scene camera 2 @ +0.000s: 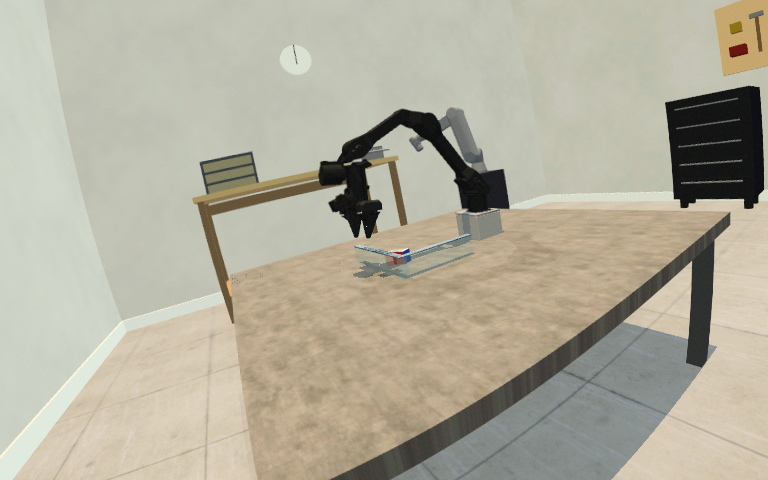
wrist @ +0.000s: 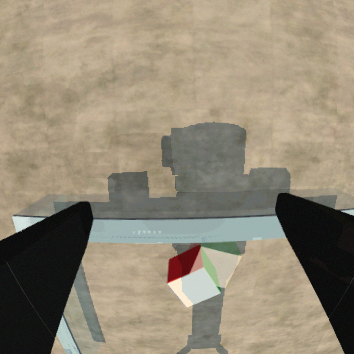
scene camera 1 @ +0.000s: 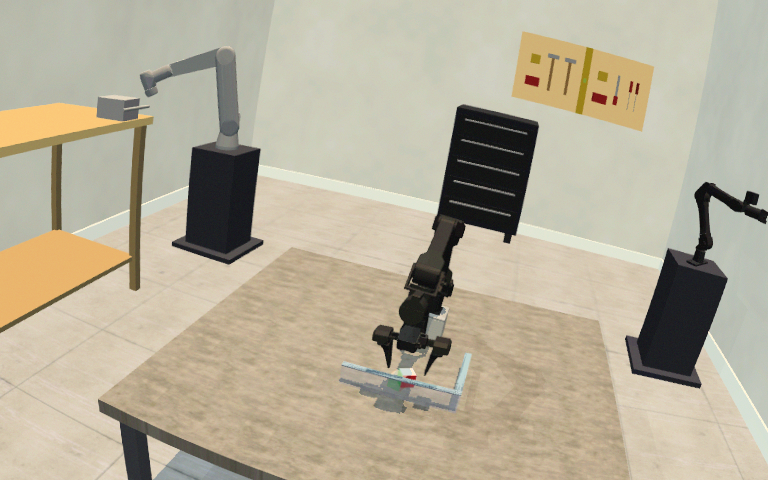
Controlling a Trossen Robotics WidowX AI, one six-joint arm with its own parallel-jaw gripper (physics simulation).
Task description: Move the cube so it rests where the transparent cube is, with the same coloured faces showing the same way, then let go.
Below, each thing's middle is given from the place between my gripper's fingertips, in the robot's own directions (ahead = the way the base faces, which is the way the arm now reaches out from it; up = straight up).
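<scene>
There's a translucent L-shaped frame (scene camera 1: 429,395), and counting from my hand it's 8 cm below, 15 cm behind and 2 cm to the right. As for the transparent cube (wrist: 219,259), my hand is 9 cm above it, 9 cm past it and 3 cm to the left of it.
</scene>
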